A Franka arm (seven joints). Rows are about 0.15 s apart.
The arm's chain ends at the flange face. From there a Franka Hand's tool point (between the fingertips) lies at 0.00 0.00 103.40 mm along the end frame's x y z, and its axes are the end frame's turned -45 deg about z.
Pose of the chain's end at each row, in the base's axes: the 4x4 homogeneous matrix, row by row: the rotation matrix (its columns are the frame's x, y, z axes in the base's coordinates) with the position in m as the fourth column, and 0 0 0 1 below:
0.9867, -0.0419, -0.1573, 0.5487; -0.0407, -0.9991, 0.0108, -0.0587; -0.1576, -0.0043, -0.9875, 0.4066; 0, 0, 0, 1
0.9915, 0.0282, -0.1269, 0.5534; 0.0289, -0.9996, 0.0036, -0.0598; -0.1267, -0.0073, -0.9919, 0.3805; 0, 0, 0, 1
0.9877, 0.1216, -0.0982, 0.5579; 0.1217, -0.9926, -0.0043, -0.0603; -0.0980, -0.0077, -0.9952, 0.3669; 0, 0, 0, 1
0.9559, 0.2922, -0.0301, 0.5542; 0.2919, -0.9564, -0.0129, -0.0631; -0.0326, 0.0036, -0.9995, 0.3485; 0, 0, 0, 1
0.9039, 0.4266, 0.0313, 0.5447; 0.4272, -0.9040, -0.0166, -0.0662; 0.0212, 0.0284, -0.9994, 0.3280; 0, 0, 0, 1
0.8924, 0.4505, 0.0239, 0.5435; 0.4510, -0.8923, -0.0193, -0.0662; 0.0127, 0.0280, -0.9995, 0.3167; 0, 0, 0, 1
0.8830, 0.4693, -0.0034, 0.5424; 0.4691, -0.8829, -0.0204, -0.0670; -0.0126, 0.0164, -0.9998, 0.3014; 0, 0, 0, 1
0.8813, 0.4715, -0.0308, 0.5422; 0.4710, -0.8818, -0.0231, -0.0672; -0.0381, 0.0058, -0.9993, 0.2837; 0, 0, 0, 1
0.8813, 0.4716, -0.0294, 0.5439; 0.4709, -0.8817, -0.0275, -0.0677; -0.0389, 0.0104, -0.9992, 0.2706; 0, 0, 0, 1
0.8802, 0.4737, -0.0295, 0.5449; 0.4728, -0.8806, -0.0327, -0.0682; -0.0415, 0.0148, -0.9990, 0.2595; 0, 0, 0, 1
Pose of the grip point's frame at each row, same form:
0.7273, 0.6681, -0.1573, 0.5324; 0.6777, -0.7352, 0.0108, -0.0576; -0.1084, -0.1145, -0.9875, 0.3045; 0, 0, 0, 1
0.6812, 0.7210, -0.1269, 0.5403; 0.7273, -0.6864, 0.0036, -0.0594; -0.0844, -0.0948, -0.9919, 0.2779; 0, 0, 0, 1
0.6124, 0.7844, -0.0982, 0.5477; 0.7879, -0.6158, -0.0043, -0.0607; -0.0639, -0.0747, -0.9952, 0.2640; 0, 0, 0, 1
0.4693, 0.8825, -0.0301, 0.5511; 0.8827, -0.4699, -0.0129, -0.0644; -0.0256, -0.0205, -0.9995, 0.2452; 0, 0, 0, 1
0.3375, 0.9408, 0.0313, 0.5479; 0.9413, -0.3371, -0.0166, -0.0679; -0.0051, 0.0351, -0.9994, 0.2247; 0, 0, 0, 1
0.3125, 0.9496, 0.0239, 0.5460; 0.9499, -0.3120, -0.0193, -0.0682; -0.0108, 0.0288, -0.9995, 0.2134; 0, 0, 0, 1
0.2925, 0.9562, -0.0034, 0.5420; 0.9560, -0.2926, -0.0204, -0.0691; -0.0205, 0.0027, -0.9998, 0.1980; 0, 0, 0, 1
0.2898, 0.9566, -0.0308, 0.5390; 0.9566, -0.2905, -0.0231, -0.0696; -0.0310, -0.0228, -0.9993, 0.1804; 0, 0, 0, 1
0.2897, 0.9566, -0.0294, 0.5409; 0.9564, -0.2905, -0.0275, -0.0705; -0.0349, -0.0202, -0.9992, 0.1673; 0, 0, 0, 1
0.2874, 0.9574, -0.0295, 0.5418; 0.9570, -0.2884, -0.0327, -0.0716; -0.0398, -0.0189, -0.9990, 0.1562; 0, 0, 0, 1

